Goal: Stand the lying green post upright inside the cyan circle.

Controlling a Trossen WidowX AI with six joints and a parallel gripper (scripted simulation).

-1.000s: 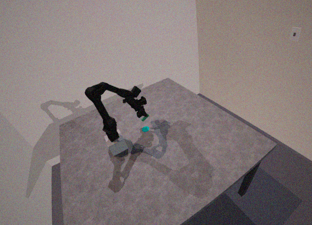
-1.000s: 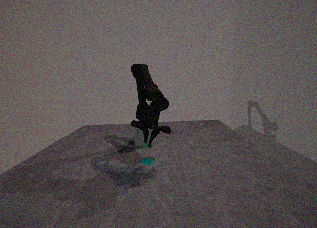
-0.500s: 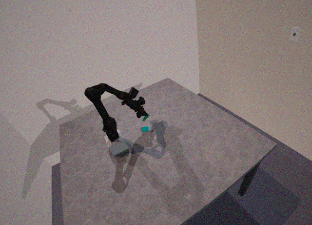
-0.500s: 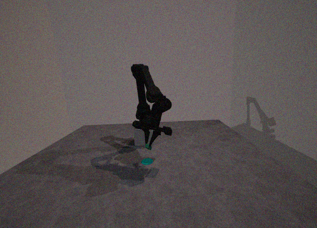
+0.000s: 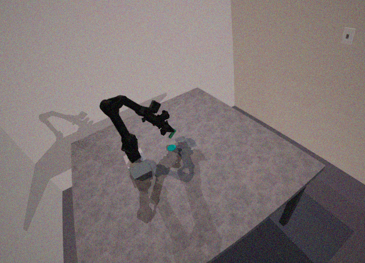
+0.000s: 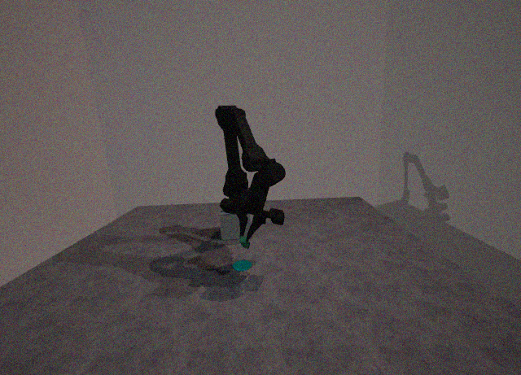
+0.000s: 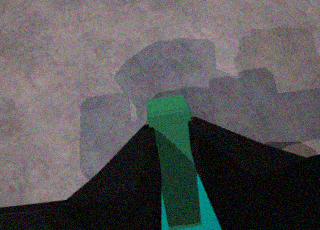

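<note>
The cyan circle is 11 cm below my gripper tip, 5 cm behind it and 1 cm to the right of it. Round my gripper tip: green post: 2 cm below, 1 cm behind.
</note>
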